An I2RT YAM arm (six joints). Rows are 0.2 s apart.
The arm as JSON. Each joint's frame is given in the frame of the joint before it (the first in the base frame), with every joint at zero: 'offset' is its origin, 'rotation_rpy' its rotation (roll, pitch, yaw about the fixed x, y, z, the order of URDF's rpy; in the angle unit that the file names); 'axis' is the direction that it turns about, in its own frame. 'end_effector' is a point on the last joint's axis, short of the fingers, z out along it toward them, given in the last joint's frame.
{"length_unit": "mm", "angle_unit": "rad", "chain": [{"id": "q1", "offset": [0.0, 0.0, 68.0], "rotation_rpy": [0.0, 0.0, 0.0], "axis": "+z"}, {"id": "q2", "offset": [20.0, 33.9, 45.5], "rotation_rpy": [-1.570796, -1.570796, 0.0], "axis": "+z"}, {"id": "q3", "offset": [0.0, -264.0, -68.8], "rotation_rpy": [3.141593, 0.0, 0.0], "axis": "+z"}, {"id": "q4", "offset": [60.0, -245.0, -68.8], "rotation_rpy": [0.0, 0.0, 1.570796], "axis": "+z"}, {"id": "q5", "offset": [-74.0, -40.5, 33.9], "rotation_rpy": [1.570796, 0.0, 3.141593], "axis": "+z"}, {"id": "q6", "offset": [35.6, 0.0, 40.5], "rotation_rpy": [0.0, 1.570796, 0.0], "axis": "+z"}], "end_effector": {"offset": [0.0, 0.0, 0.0], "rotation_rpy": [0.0, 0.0, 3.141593]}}
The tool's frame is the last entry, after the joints.
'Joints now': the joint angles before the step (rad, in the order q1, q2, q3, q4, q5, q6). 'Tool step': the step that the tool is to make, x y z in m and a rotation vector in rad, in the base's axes. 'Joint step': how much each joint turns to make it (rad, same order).
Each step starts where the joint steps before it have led.
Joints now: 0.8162, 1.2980, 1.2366, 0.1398, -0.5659, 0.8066
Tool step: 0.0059, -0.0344, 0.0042, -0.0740, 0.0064, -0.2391
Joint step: -0.0821, -0.0790, 0.0001, -0.1642, 0.1552, -0.0610
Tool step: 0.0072, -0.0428, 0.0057, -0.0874, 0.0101, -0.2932
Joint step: -0.1192, -0.0710, 0.0184, -0.1698, 0.1768, -0.0564
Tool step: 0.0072, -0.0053, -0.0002, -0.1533, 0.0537, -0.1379
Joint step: -0.0141, 0.0372, 0.0865, -0.1936, 0.1373, -0.0752
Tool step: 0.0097, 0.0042, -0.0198, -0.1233, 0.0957, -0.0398
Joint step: -0.0007, 0.0481, 0.0118, -0.1148, 0.0516, -0.0337
